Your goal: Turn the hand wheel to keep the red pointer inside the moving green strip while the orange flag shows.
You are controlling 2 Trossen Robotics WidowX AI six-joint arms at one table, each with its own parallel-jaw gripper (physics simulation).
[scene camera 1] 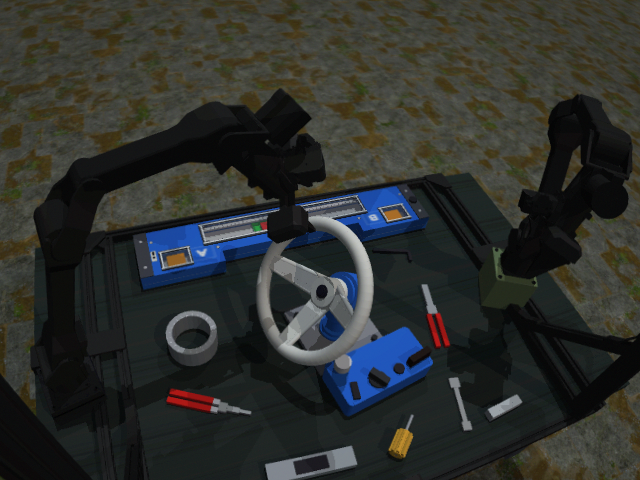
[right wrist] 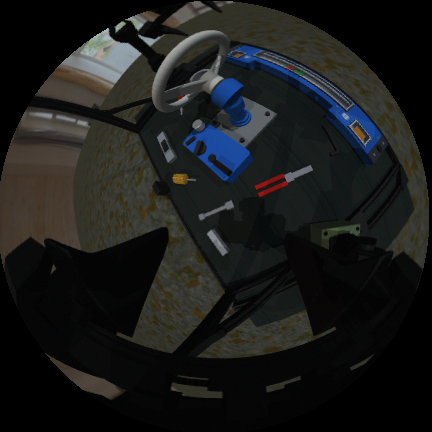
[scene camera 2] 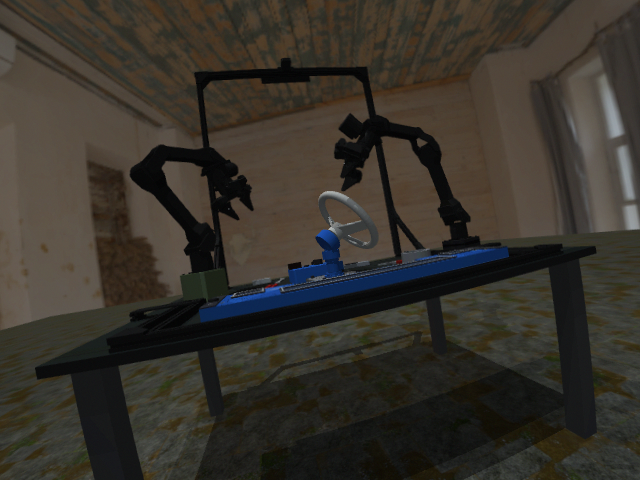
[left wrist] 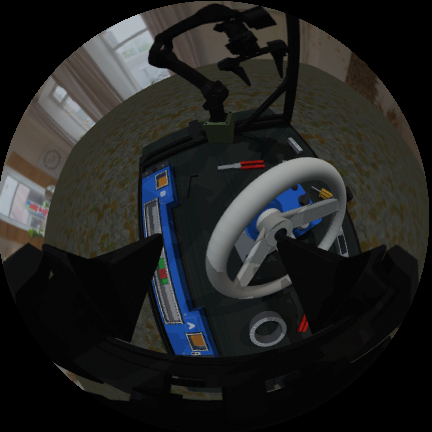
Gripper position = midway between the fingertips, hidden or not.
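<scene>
My left gripper (scene camera 1: 311, 208): open, holding nothing. My right gripper (scene camera 1: 523, 267): open, holding nothing. White hand wheel (scene camera 1: 327, 293): visible. My left gripper (scene camera 2: 341, 184), my right gripper (scene camera 2: 246, 215): both visible. My left gripper (left wrist: 221, 240), my right gripper (left wrist: 264, 81), the white hand wheel (left wrist: 263, 189): visible. My right gripper (right wrist: 228, 236): visible.
</scene>
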